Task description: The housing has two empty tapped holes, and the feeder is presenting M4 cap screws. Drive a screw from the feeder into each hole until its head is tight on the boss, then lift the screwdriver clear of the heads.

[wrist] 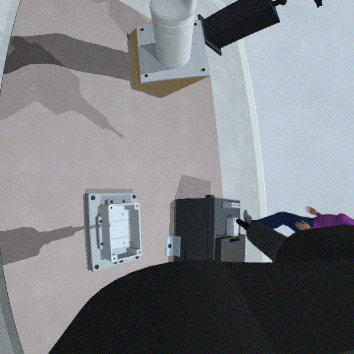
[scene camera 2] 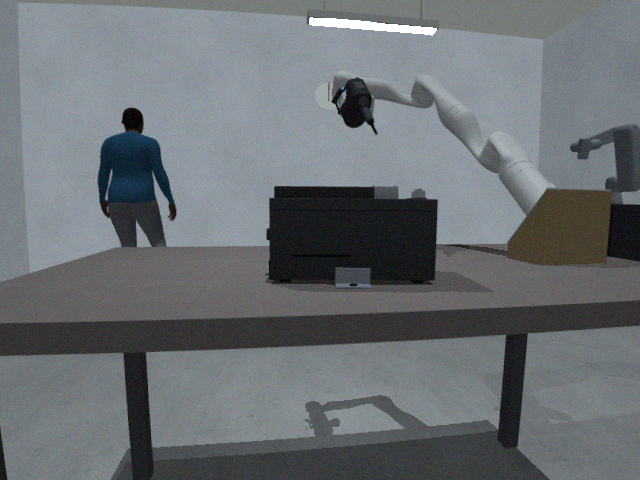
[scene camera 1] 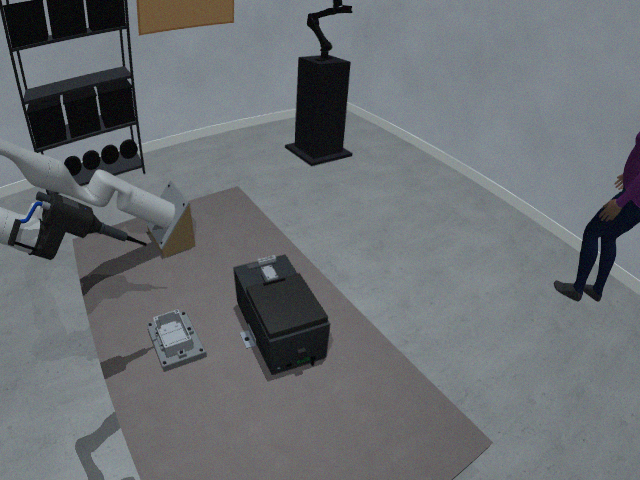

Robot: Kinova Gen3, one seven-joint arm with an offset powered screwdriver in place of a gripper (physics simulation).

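Observation:
The light grey housing (scene camera 1: 180,343) (wrist: 119,231) is an open box on a fixture plate (scene camera 1: 192,356) (wrist: 92,252); its holes are too small to judge. It does not show in scene camera 2. The black screw feeder (scene camera 1: 289,304) (scene camera 2: 352,237) (wrist: 194,227) stands beside it, with a small pale block (scene camera 1: 269,272) (wrist: 232,226) on its top; no separate screw can be made out. My screwdriver (scene camera 1: 145,243) (scene camera 2: 376,133) (wrist: 239,221) is in the air, well above and apart from both, its bit slanting down. Whether a screw is on its tip is too small to tell.
The arm base sits on a wooden wedge (scene camera 1: 180,238) (scene camera 2: 573,227) (wrist: 162,88) on the table (scene camera 1: 310,413) (scene camera 2: 180,299) (wrist: 165,145). A small metal bracket (scene camera 1: 247,339) (scene camera 2: 353,277) (wrist: 173,246) is at the feeder's side. People stand beyond the table.

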